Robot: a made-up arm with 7 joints.
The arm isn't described. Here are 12 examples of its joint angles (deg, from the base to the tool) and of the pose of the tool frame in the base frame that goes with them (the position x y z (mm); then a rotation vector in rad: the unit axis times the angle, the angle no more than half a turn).
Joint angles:
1: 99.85 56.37 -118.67 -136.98 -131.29 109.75 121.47
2: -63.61 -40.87 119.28 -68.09 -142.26 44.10 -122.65
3: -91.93 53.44 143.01 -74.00 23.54 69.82 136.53
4: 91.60 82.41 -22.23 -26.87 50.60 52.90 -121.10
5: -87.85 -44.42 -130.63 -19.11 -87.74 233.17 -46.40
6: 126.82 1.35 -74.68 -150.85 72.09 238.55 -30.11
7: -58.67 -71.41 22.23 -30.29 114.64 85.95 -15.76
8: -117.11 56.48 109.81 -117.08 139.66 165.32 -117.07
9: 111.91 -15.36 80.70 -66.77 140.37 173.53 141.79
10: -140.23 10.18 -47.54 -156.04 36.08 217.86 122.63
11: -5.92 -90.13 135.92 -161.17 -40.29 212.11 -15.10
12: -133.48 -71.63 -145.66 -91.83 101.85 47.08 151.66
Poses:
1: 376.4 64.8 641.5 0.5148 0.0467 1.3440
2: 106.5 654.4 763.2 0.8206 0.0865 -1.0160
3: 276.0 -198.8 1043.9 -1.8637 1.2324 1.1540
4: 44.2 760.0 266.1 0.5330 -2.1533 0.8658
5: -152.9 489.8 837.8 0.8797 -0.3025 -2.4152
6: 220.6 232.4 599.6 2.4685 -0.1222 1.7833
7: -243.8 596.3 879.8 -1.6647 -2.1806 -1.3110
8: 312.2 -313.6 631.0 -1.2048 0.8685 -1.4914
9: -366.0 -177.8 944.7 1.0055 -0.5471 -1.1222
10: -350.7 62.2 543.3 -2.2820 -0.2740 0.8519
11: -120.3 208.7 157.5 -0.3928 2.3271 0.0316
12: 138.7 612.2 190.4 0.1433 -0.2388 -1.4165
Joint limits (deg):
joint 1: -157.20..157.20
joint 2: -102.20..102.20
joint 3: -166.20..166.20
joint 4: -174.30..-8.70
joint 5: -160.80..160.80
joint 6: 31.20..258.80
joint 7: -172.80..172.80
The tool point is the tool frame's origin. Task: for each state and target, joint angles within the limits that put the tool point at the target. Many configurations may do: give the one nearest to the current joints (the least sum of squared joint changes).
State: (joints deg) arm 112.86 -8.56 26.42 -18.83 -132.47 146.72 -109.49
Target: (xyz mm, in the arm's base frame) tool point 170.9 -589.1 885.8
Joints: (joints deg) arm 117.84 -60.88 34.88 -13.44 -128.69 127.48 -109.49
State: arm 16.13 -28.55 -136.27 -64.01 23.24 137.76 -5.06
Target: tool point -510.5 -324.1 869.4
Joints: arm 8.67 -23.85 -139.79 -64.96 24.05 140.25 -5.06
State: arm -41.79 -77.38 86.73 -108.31 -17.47 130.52 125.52
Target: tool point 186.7 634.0 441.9
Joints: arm -55.68 -82.37 91.79 -100.22 -17.43 129.89 125.52
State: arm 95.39 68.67 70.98 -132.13 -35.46 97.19 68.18
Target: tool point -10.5 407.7 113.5
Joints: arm 58.37 65.24 27.74 -128.78 -35.10 93.75 68.18
